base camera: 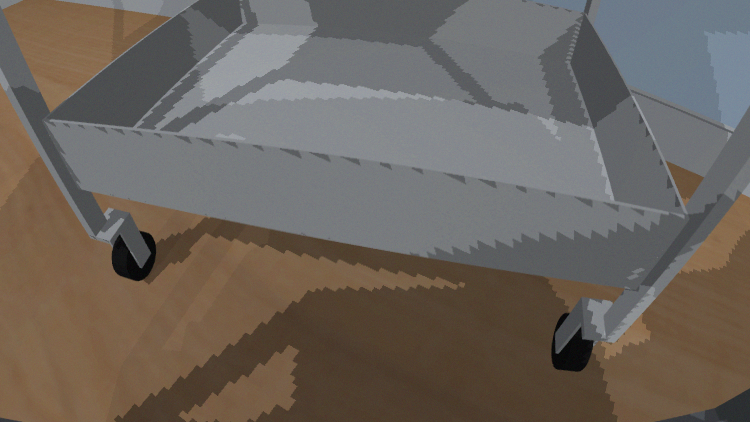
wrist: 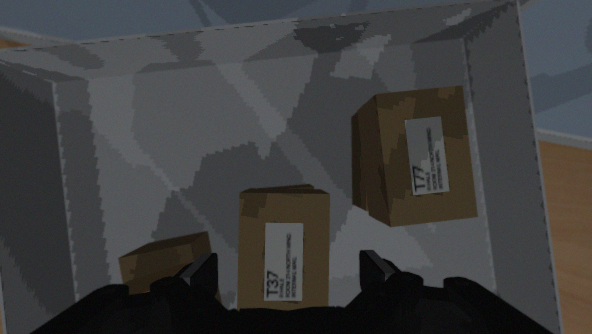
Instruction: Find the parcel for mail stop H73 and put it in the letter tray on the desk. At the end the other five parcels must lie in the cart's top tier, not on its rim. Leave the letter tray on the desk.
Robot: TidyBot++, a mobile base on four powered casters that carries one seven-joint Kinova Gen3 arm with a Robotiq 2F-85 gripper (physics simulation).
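Places are measured from the arm's base along level axes (x right, y ahead, z up), in metres.
Pixels of known places: gripper, fingertip midpoint: [wrist: 289,269].
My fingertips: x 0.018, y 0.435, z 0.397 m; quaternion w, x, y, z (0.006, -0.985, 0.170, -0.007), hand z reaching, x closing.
Ahead of a thing's pixels: the offset from my fingertips to its top centre. "*": to the spot under its first point. Level surfaces: height alone.
My gripper [wrist: 289,269] is open and empty, above the cart's top tier @(* dx +0.212, dy -0.001, dz -0.089 m) [wrist: 510,150]. The brown parcel labelled T37 @(dx -0.005, dy -0.004, dz -0.030 m) [wrist: 284,209] shows below and between the fingers in the wrist view. The parcel labelled T77 @(dx +0.110, dy +0.028, dz -0.030 m) [wrist: 420,105] lies to the right, near the tier's right wall; a brown edge shows low at its left side. Another brown parcel @(dx -0.115, dy -0.017, dz -0.080 m) [wrist: 165,256] lies at the lower left, partly hidden by the left finger; its label cannot be read. No H73 label can be read. The letter tray and the desk do not show in these views.
The cart's lower tier @(* dx -0.041, dy -0.151, dz -0.624 m) [base camera: 314,194] fills much of the base camera view, with black casters at left [base camera: 120,257] and right [base camera: 571,354]. Wooden floor @(dz -0.793 m) [base camera: 367,325] [wrist: 570,190] lies under and beside the cart. A blue surface [wrist: 125,20] shows beyond the top tier's far wall.
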